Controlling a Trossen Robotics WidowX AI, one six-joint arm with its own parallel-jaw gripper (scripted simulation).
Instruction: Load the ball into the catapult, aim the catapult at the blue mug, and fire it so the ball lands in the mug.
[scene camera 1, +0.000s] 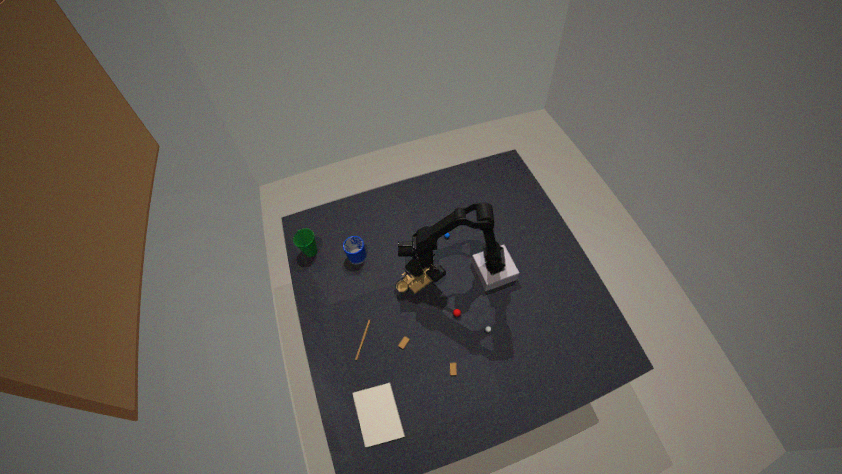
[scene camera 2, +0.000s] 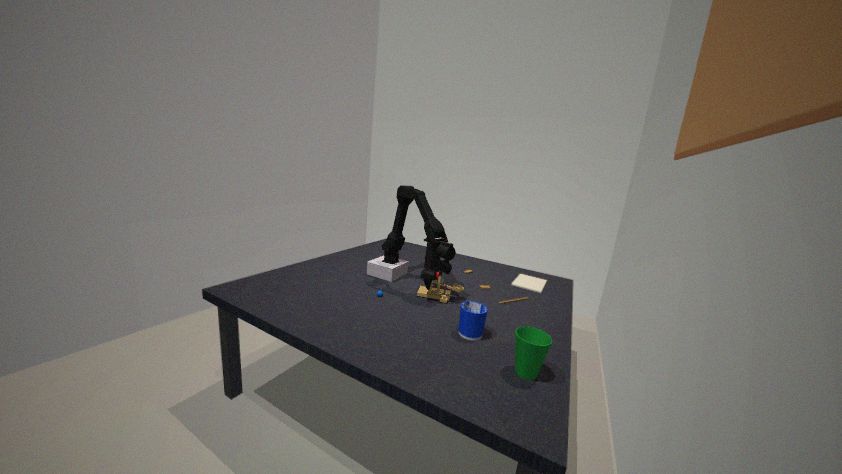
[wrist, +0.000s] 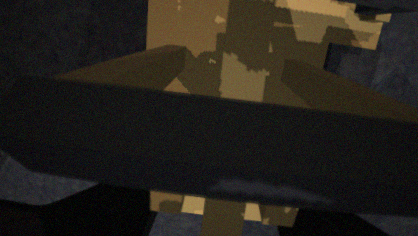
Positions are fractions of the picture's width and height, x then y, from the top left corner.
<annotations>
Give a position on a wooden catapult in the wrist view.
0.55, 0.49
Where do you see a green cup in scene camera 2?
0.63, 0.73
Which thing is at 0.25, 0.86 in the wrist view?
My gripper.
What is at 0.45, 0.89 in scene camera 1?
A white sheet.
</annotations>
